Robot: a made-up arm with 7 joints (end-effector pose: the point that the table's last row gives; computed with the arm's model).
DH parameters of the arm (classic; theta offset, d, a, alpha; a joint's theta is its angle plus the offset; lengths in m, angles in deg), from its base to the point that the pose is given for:
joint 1: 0 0.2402 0 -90
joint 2: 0 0 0 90
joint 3: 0 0.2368 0.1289 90
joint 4: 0 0 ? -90
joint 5: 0 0.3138 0 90
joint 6: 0 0 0.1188 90
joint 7: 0 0 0 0
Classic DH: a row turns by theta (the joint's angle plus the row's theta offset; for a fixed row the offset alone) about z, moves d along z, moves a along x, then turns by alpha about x.
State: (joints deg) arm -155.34 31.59 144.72 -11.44 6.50 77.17 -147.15
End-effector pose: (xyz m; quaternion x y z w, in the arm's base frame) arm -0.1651 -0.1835 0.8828 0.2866 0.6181 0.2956 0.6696
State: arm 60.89 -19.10 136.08 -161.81 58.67 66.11 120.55
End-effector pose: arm -0.2453 -0.0721 0.0170 0.6336 0.0863 0.5110 0.5745
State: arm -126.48 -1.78 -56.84 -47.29 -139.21 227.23 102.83
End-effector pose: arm -0.2863 -0.0258 0.6415 0.4032 -0.5456 -0.1419 0.7209
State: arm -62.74 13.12 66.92 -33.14 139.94 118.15 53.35
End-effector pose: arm 0.3994 -0.1288 0.7876 -0.2197 -0.0824 0.2398 0.9420
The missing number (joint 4, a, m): -0.0674
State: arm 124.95 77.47 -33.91 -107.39 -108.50 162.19 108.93
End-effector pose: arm -0.0038 0.3102 -0.1658 0.4695 0.7754 0.3733 0.1975
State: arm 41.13 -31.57 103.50 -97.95 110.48 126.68 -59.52
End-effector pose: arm -0.4826 0.2961 0.3975 -0.1490 -0.7902 0.2472 0.5407
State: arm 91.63 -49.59 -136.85 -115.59 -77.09 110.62 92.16
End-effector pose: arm 0.4120 -0.3215 0.0379 0.6930 -0.6564 -0.0950 0.2826
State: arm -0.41 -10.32 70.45 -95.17 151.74 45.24 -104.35
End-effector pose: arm 0.0830 0.5198 0.6017 0.3307 -0.3174 -0.1413 0.8775
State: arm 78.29 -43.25 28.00 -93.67 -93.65 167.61 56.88
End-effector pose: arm -0.3015 0.1392 0.6884 -0.1140 -0.4186 -0.8253 0.3613
